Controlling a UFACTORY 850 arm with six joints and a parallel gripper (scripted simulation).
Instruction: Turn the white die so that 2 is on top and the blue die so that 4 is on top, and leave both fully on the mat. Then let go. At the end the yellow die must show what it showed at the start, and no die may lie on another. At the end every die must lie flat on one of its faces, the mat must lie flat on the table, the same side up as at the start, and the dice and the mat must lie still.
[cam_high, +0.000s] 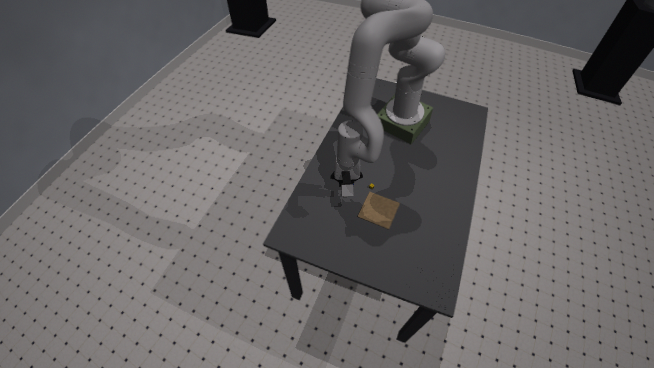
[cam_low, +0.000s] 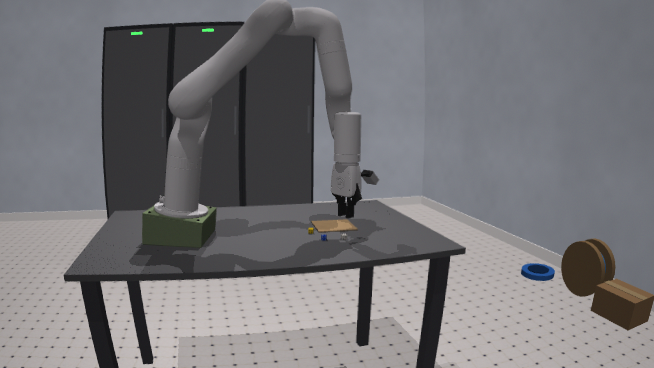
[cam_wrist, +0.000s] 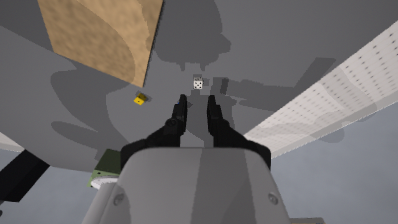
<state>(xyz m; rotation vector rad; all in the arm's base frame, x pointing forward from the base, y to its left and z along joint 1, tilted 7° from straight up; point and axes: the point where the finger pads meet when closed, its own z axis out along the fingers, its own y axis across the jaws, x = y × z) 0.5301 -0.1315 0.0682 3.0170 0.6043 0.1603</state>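
Right now the white die is 10 mm behind my hand and 90 mm below it. Round my hand: blue die 70 mm behind, 10 mm to the left, 90 mm below; yellow die 90 mm behind, 90 mm to the left, 90 mm below; tan mat 10 mm ahead, 160 mm to the left, 90 mm below.
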